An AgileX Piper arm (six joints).
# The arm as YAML. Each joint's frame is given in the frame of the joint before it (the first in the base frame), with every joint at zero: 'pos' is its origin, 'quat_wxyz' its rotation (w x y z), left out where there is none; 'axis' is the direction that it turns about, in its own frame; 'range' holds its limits. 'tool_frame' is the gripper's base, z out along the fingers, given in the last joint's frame.
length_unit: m
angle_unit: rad
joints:
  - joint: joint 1
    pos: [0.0, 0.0, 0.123]
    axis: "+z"
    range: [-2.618, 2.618]
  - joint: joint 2
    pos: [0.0, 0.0, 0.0]
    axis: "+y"
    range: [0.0, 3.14]
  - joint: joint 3
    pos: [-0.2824, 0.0, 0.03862]
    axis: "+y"
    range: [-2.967, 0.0]
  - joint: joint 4
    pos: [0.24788, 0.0, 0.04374]
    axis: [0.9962, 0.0, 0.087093]
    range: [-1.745, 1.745]
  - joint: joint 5
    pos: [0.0, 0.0, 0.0]
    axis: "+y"
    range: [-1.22, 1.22]
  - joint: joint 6
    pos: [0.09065, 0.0, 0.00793]
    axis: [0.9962, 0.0, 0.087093]
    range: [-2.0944, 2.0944]
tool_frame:
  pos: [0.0, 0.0, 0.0]
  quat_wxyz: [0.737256, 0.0, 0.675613, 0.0]
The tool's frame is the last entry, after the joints.
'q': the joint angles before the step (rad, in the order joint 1, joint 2, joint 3, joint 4, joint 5, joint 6). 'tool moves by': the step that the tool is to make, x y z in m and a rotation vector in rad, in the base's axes. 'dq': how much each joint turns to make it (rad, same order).
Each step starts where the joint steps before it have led.
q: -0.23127 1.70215 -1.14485 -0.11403 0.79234 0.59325
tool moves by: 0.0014 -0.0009 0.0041 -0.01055 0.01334 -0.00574
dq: 0.00242 0.00280 -0.02198 -0.01737 0.03115 0.01312
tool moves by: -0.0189 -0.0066 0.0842 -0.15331 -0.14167 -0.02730
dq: -0.00020 -0.16583 -0.11175 -0.13609 0.11462 0.05154
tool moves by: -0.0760 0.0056 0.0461 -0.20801 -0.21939 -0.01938
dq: 0.00012 -0.33159 0.19283 -0.21288 -0.10110 0.09974
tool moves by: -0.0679 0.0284 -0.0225 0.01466 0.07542 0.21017
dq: -0.00016 -0.27198 0.23436 0.20340 0.02870 -0.31654
